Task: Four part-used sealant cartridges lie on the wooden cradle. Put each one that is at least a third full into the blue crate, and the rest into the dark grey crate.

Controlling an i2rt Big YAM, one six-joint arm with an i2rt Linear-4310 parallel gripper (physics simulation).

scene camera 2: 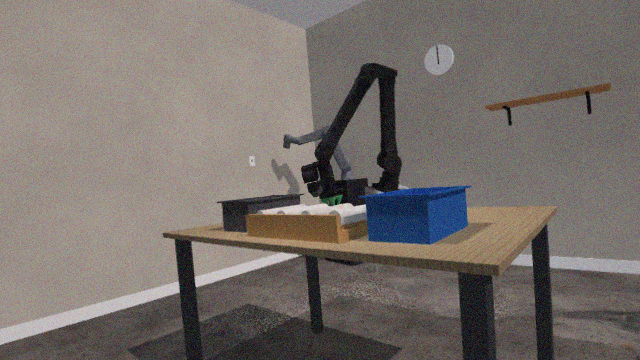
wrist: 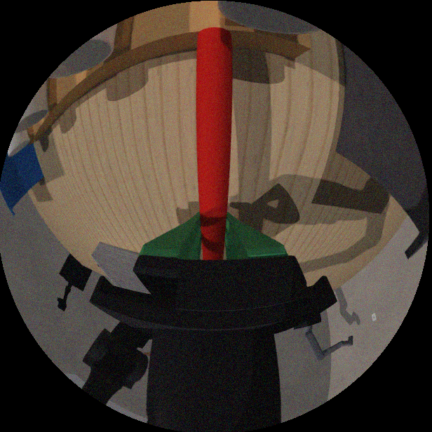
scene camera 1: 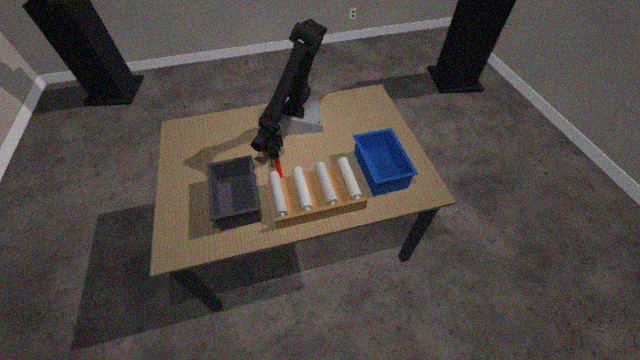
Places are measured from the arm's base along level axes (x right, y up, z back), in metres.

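Pixels of known places: arm's base, origin of the base link: (scene camera 2: 387,190) (scene camera 1: 292,111).
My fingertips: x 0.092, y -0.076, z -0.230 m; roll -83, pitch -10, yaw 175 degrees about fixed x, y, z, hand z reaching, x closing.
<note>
For each thing: its middle in the pictures, then the offset to it from my fingertips. Level surfaces: height alone.
- wooden cradle, body centre: (scene camera 2: 313,221) (scene camera 1: 315,191) dx -0.184, dy +0.010, dz -0.249 m
- red rod, body centre: (scene camera 1: 276,159) dx -0.007, dy +0.007, dz -0.044 m
- dark grey crate, body centre: (scene camera 2: 262,212) (scene camera 1: 235,193) dx +0.167, dy +0.033, dz -0.248 m
- blue crate, body centre: (scene camera 2: 419,212) (scene camera 1: 381,162) dx -0.510, dy +0.033, dz -0.116 m
- wooden table, its level: dy -0.027 m
Four white cartridges (scene camera 1: 278,194) (scene camera 1: 302,189) (scene camera 1: 326,183) (scene camera 1: 350,178) lie side by side on the wooden cradle (scene camera 1: 320,213) (scene camera 2: 295,227) (wrist: 165,47). Their fill levels cannot be made out. My gripper (scene camera 1: 274,158) (scene camera 2: 331,200) (wrist: 212,217) is shut on a red rod (scene camera 1: 279,169) (wrist: 214,110), behind the cradle's left end. The rod's far end overlaps the cradle's rear edge in the wrist view, close to the leftmost cartridge's rear end; contact cannot be told. The dark grey crate (scene camera 1: 235,219) (scene camera 2: 235,216) (wrist: 385,115) stands left of the cradle, the blue crate (scene camera 1: 395,186) (scene camera 2: 400,217) (wrist: 20,175) right.
The arm's light grey base plate (scene camera 1: 311,117) (wrist: 120,267) is on the wooden table (scene camera 1: 190,140) behind the cradle. Both crates have raised walls beside the cradle. Two dark pillars (scene camera 1: 85,45) (scene camera 1: 470,45) stand on the floor beyond the table.
</note>
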